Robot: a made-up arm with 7 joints. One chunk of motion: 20 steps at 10 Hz.
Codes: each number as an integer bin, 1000 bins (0 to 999) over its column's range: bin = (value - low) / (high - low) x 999, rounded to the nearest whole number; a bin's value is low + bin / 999 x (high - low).
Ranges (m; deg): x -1.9..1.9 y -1.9..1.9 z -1.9..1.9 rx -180..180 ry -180..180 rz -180..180
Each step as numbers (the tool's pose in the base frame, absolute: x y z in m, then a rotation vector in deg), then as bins.
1 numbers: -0.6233 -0.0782 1.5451 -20.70 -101.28 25.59
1 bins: 336 479 906 442 218 571
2 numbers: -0.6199 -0.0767 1.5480 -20.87 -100.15 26.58
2 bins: 337 479 906 442 222 573
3 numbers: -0.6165 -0.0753 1.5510 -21.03 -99.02 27.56
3 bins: 337 480 907 441 225 576
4 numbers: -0.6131 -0.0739 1.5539 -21.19 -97.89 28.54
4 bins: 338 480 908 441 228 579
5 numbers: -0.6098 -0.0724 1.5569 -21.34 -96.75 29.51
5 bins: 339 480 909 440 231 581
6 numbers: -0.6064 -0.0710 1.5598 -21.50 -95.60 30.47
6 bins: 340 481 910 440 234 584
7 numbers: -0.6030 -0.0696 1.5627 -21.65 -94.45 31.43
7 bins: 341 481 910 439 237 587
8 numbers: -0.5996 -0.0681 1.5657 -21.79 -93.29 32.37
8 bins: 342 482 911 439 241 589
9 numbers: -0.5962 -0.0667 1.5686 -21.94 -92.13 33.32
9 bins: 343 482 912 439 244 592
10 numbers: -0.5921 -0.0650 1.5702 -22.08 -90.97 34.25
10 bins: 344 482 912 438 247 595
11 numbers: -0.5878 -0.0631 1.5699 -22.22 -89.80 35.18
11 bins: 345 483 912 438 250 597
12 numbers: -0.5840 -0.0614 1.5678 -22.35 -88.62 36.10
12 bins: 346 483 912 437 254 600
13 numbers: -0.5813 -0.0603 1.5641 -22.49 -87.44 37.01
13 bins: 347 484 911 437 257 602
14 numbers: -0.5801 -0.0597 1.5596 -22.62 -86.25 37.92
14 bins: 347 484 910 437 260 605
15 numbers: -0.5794 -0.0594 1.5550 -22.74 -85.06 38.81
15 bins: 347 484 908 436 263 607
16 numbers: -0.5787 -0.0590 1.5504 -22.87 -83.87 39.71
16 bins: 347 484 907 436 267 610
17 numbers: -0.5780 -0.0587 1.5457 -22.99 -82.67 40.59
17 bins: 348 484 906 436 270 612
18 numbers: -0.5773 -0.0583 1.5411 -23.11 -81.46 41.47
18 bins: 348 484 905 435 273 615
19 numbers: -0.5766 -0.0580 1.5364 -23.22 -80.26 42.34
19 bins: 348 484 903 435 277 617
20 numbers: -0.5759 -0.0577 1.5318 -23.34 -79.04 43.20
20 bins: 348 484 902 435 280 619
